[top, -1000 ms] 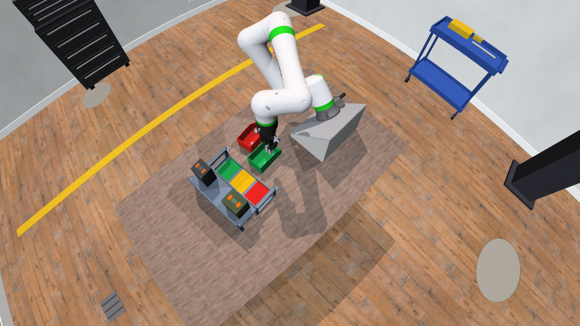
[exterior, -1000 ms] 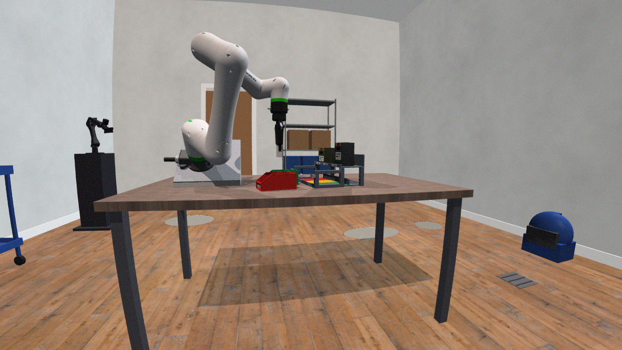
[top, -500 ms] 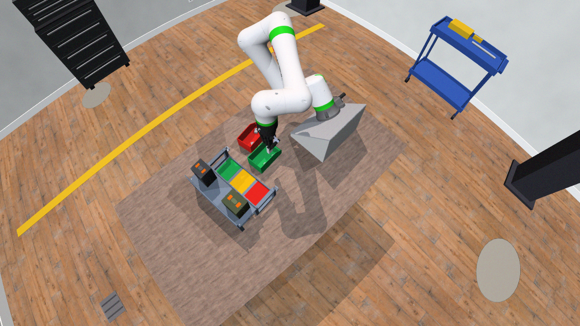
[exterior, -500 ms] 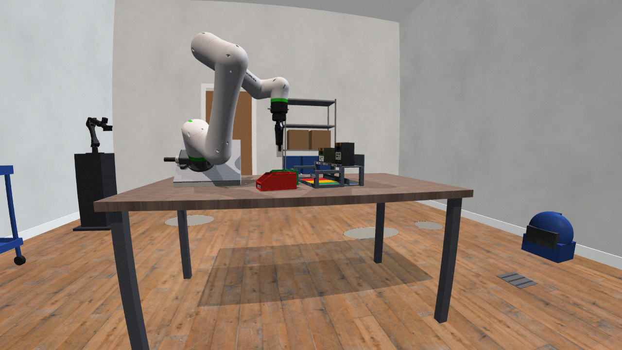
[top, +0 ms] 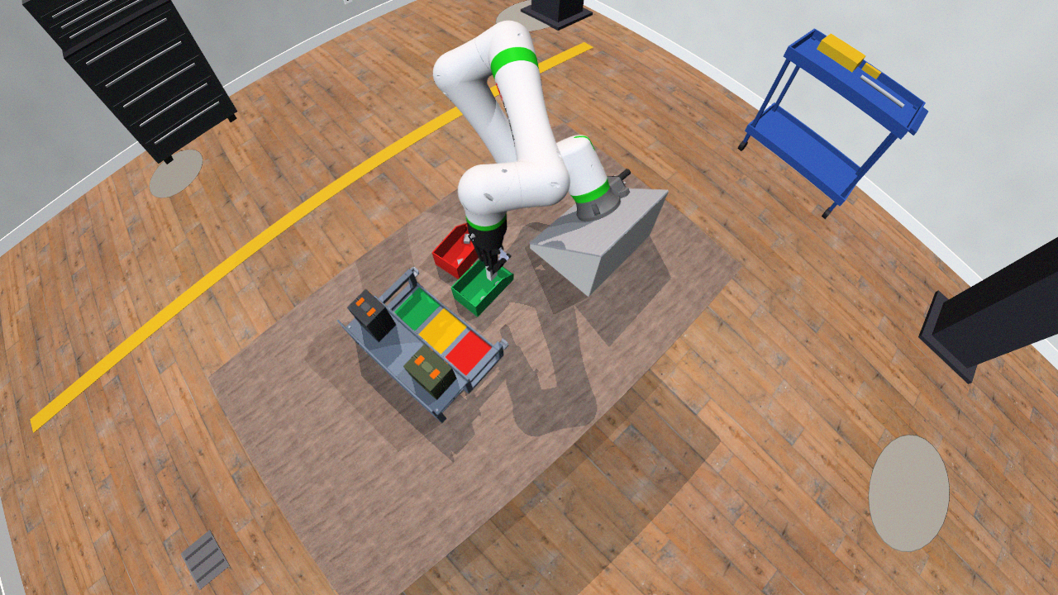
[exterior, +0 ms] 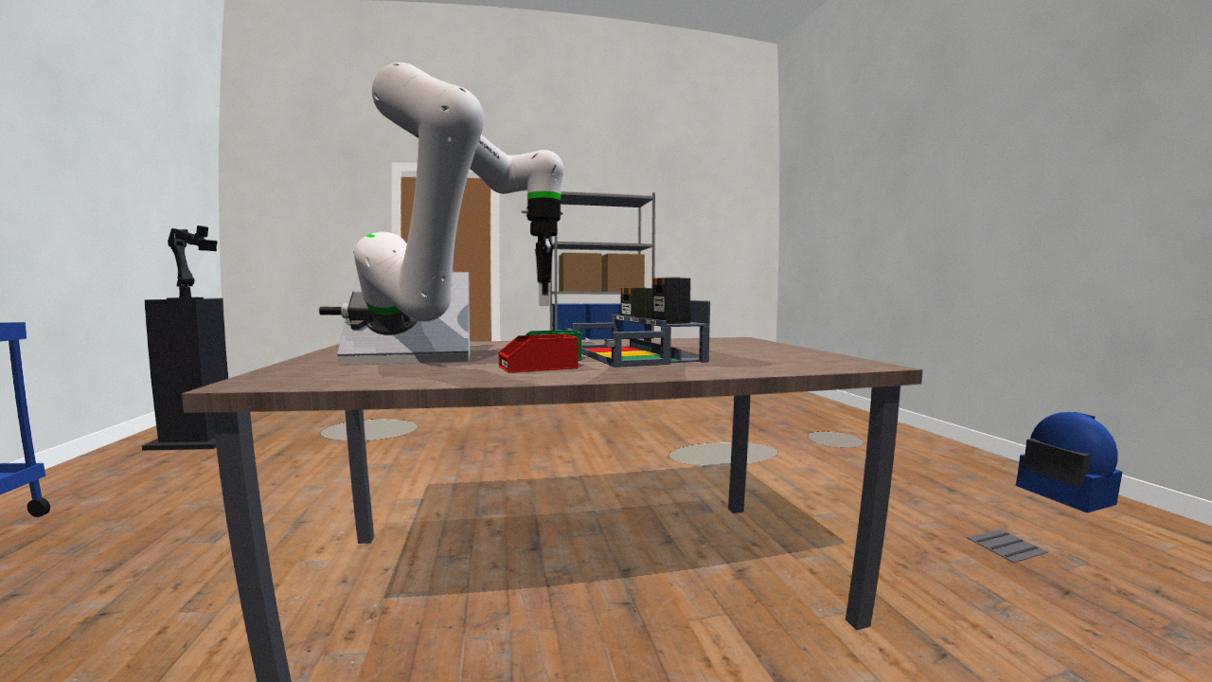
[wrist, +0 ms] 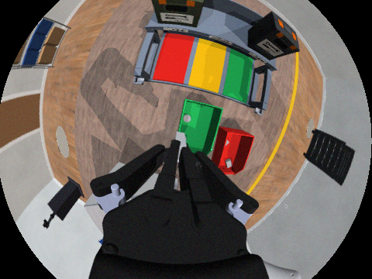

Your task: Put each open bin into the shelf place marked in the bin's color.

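My gripper is now 40 mm past the red bin, 190 mm to the left of it and 140 mm above it. The rest, counted from my hand: green bin (50 mm to the right, 140 mm below).
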